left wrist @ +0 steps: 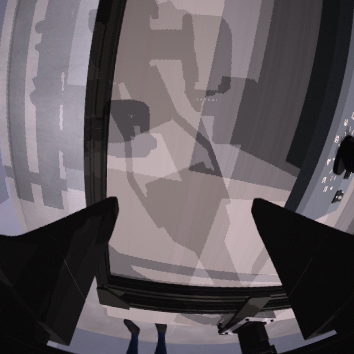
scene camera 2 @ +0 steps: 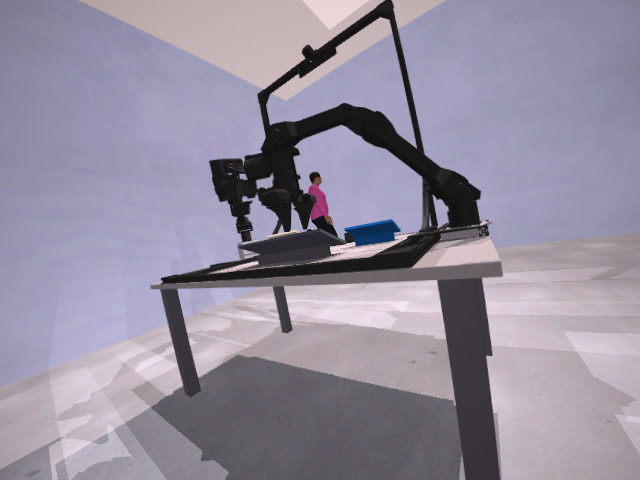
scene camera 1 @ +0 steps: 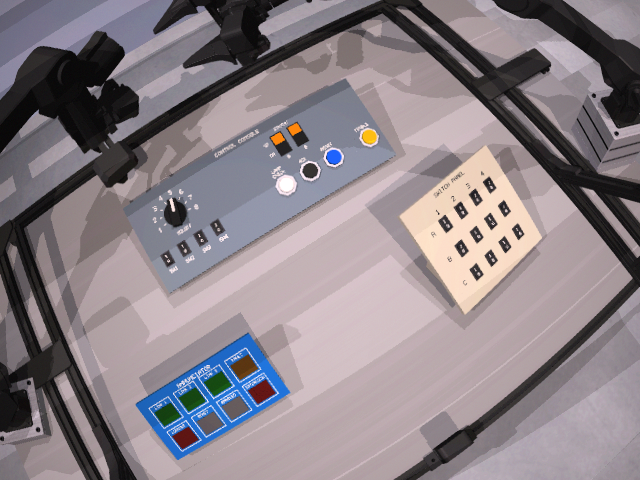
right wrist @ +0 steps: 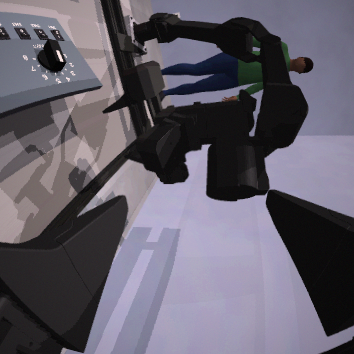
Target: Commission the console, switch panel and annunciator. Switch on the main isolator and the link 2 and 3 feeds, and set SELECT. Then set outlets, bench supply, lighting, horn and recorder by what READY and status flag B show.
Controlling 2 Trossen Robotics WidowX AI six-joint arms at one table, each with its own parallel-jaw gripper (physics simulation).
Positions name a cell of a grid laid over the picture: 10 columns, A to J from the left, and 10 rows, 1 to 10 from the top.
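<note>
Through scene camera 1 I see my left gripper (scene camera 1: B4), open and holding nothing, and my right gripper (scene camera 1: C2), which is open too, with nothing in its grasp. Scene camera 2 also shows the left gripper (scene camera 2: E5) and the right gripper (scene camera 2: D4). In the left wrist view there is my left gripper (left wrist: F6). The right wrist view gives me my right gripper (right wrist: F6), and the left gripper (right wrist: D4) as well.
</note>
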